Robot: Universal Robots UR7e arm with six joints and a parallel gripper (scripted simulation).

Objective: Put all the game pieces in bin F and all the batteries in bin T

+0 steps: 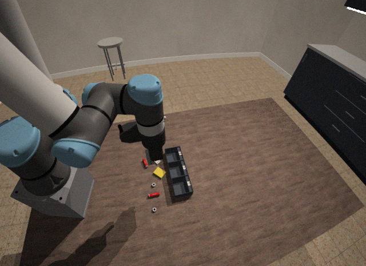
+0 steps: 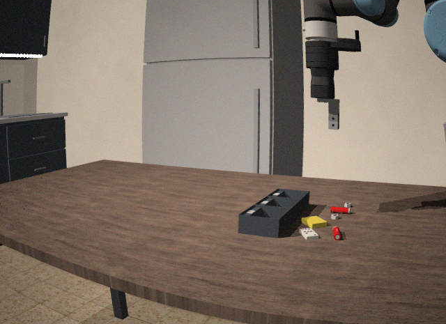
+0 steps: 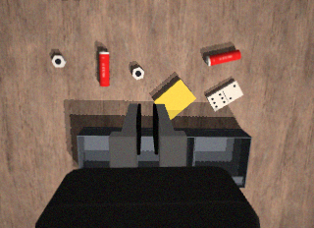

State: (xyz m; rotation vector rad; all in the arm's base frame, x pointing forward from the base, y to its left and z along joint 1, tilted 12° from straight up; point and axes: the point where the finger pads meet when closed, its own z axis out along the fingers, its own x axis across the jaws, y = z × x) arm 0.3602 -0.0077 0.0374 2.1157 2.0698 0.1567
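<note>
Right now my hand is 12 cm short of the dark three-compartment bin, 2 cm to the right of it and 20 cm above it. Round my hand: white domino 2 cm ahead, 12 cm to the left, 21 cm below; then battery 2 cm behind, 6 cm to the right, 21 cm below; then yellow block 3 cm ahead, 4 cm to the left, 21 cm below.
</note>
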